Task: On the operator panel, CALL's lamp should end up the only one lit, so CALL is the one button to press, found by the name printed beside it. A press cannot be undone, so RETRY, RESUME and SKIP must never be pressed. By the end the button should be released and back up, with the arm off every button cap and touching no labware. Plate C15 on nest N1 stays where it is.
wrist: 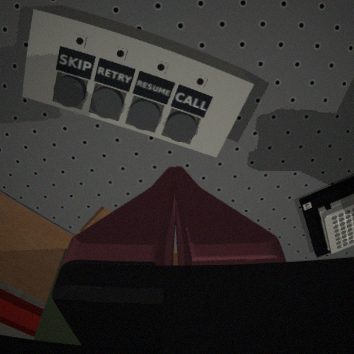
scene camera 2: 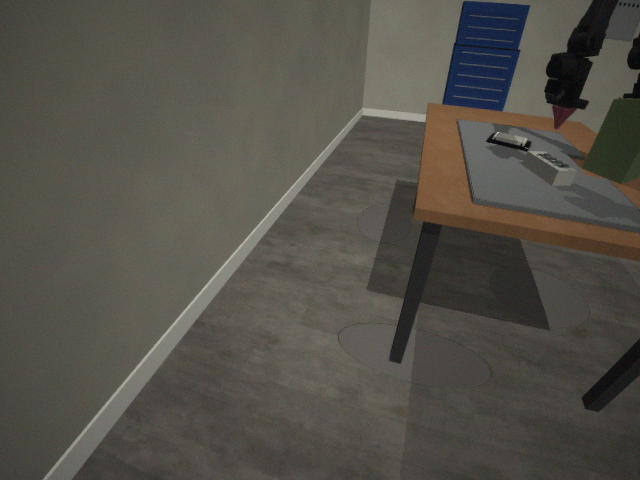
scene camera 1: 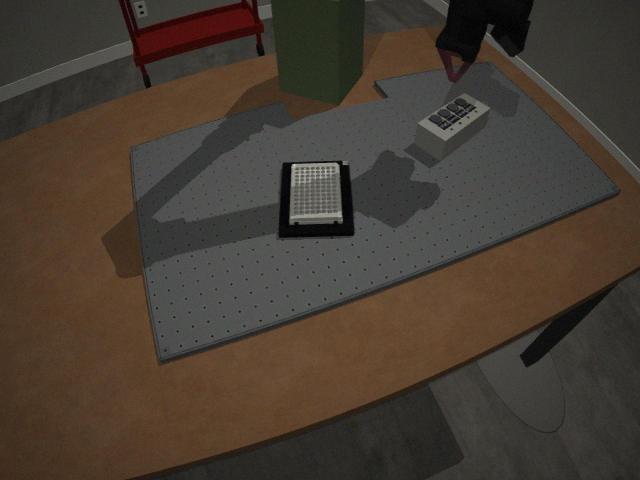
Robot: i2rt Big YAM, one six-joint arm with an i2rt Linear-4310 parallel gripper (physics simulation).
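Places are measured from the arm's base along level axes (x ahead, y left, z up), in millimetres.
Pixels of known places: gripper, fingertip midpoint: (wrist: 174, 177) (scene camera 2: 556, 129) (scene camera 1: 452, 81).
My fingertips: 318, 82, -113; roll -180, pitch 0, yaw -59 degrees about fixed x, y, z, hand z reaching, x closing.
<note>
Ahead of a thing's pixels: the offset from my fingertips to its top centre, as dx, dy, dz. Level surfaces: height alone.
The light grey operator panel @(-4, +35, -91) (scene camera 1: 433, 139) (scene camera 2: 562, 178) (wrist: 227, 110) stands on the grey perforated board. In the wrist view its dark round buttons lie in a row, each with a name beside it: SKIP @(-29, +76, -91) (wrist: 70, 90), RETRY @(-24, +47, -91) (wrist: 107, 103), RESUME @(-19, +17, -91) (wrist: 144, 115) and CALL @(-14, -13, -91) (wrist: 180, 127). The small lamps beyond the names all look dark. My gripper (scene camera 1: 453, 81) (scene camera 2: 557, 127) (wrist: 174, 177) is shut and empty, held in the air above the board, apart from the panel and its caps. White plate C15 @(-3, -293, -121) (scene camera 1: 315, 193) (scene camera 2: 509, 138) (wrist: 344, 230) sits on the black nest N1 @(-3, -293, -125) (scene camera 1: 316, 230) (scene camera 2: 493, 143) (wrist: 311, 227).
A tall green block (scene camera 1: 315, 51) (scene camera 2: 615, 139) (wrist: 57, 320) stands at the board's edge, close to the arm. The perforated board @(dz -147) (scene camera 1: 232, 299) (scene camera 2: 496, 191) (wrist: 280, 60) lies on the wooden table @(dz -160) (scene camera 1: 62, 310) (scene camera 2: 439, 155) (wrist: 30, 220). A red cart (scene camera 1: 199, 33) stands on the floor beyond the table.
</note>
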